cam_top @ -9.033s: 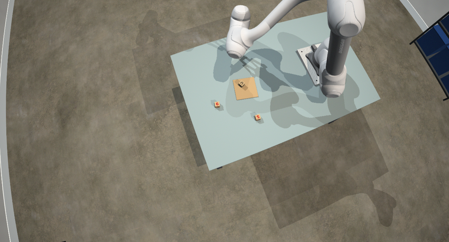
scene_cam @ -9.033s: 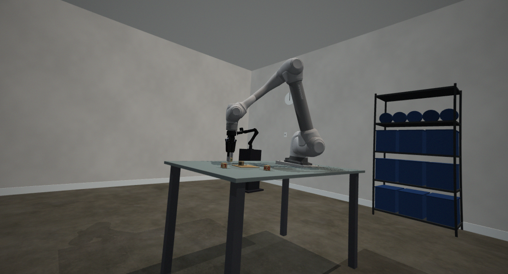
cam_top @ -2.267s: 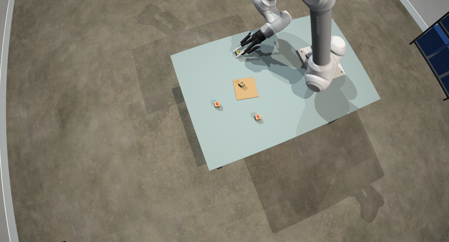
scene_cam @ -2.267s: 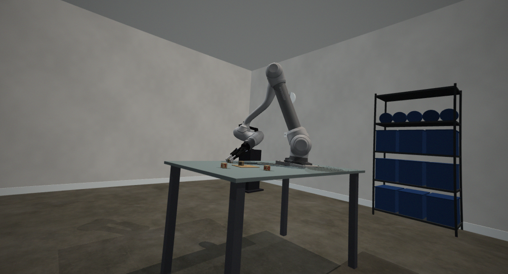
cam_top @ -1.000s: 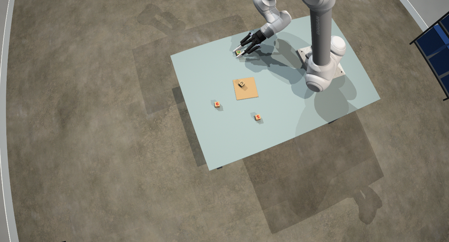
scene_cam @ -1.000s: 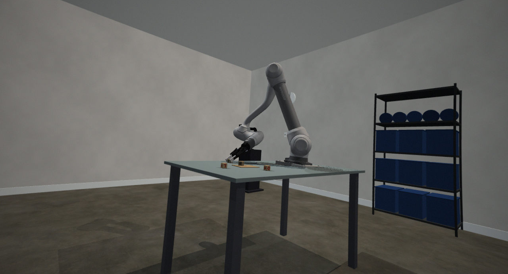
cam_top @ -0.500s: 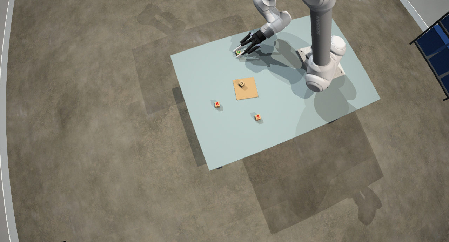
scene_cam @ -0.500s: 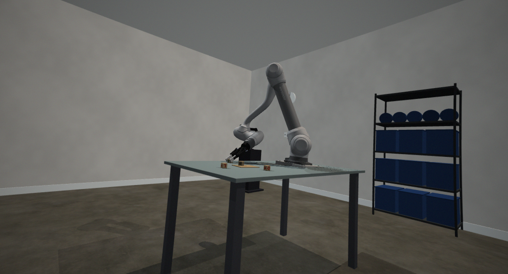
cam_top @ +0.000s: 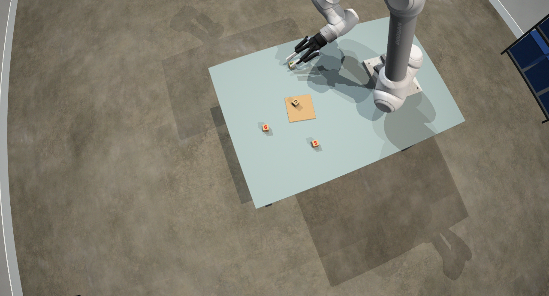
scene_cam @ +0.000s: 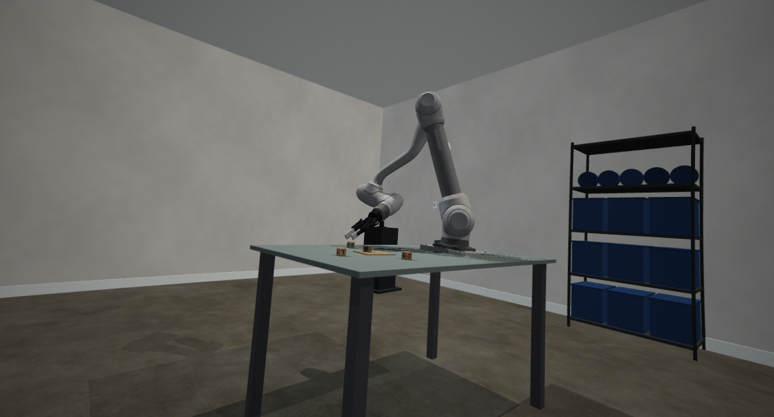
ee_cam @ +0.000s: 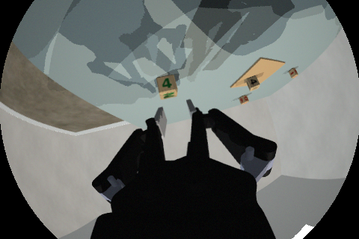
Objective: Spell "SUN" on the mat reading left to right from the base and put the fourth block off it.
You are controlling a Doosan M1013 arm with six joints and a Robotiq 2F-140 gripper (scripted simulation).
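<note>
Right now my hand is 10 mm short of the N block and 60 mm above it. The rest, counted from my hand: S block (110 mm ahead, 450 mm to the left, 60 mm below); then mat (80 mm ahead, 240 mm to the left, 70 mm below); then 6 block (300 mm ahead, 270 mm to the left, 60 mm below).
</note>
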